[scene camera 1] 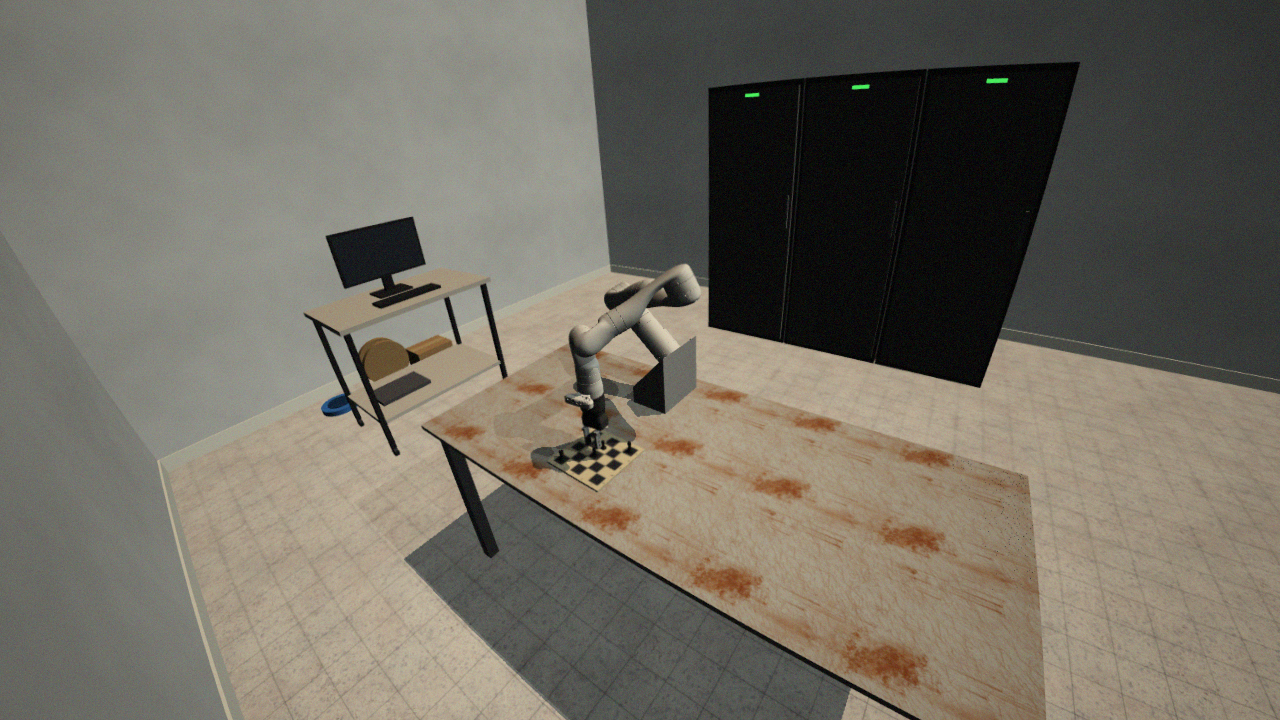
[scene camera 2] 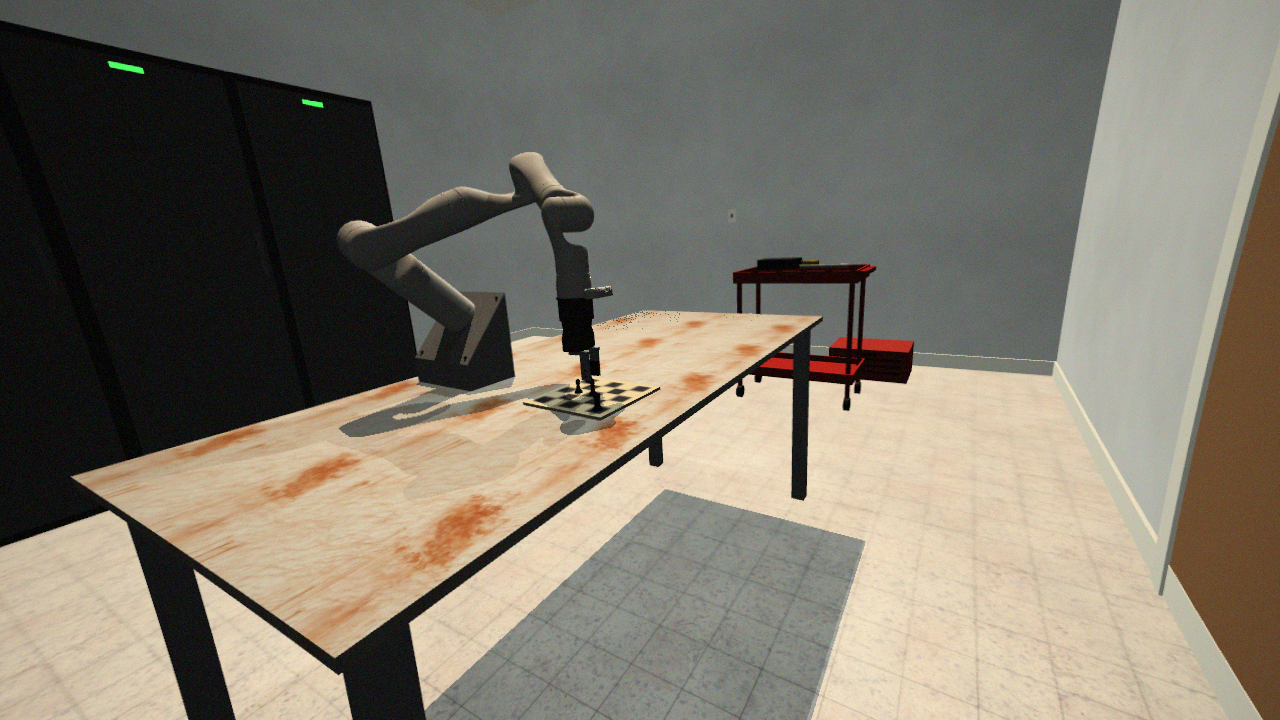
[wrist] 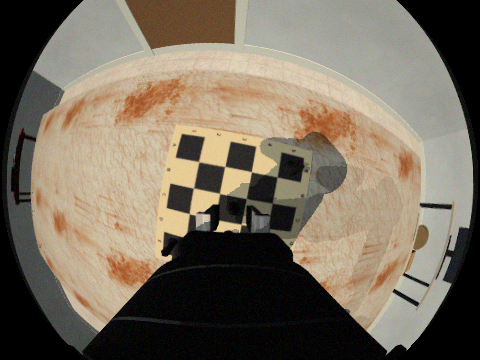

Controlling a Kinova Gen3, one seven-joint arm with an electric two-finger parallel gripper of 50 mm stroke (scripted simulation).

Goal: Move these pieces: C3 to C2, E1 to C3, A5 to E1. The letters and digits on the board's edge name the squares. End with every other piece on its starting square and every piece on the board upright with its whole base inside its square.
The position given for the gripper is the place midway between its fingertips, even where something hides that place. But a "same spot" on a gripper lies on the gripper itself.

Labels:
gripper: scene camera 1; scene camera 2 591,377; wrist
same spot on gripper: (wrist: pixel 256 222) = (scene camera 1: pixel 585 428)

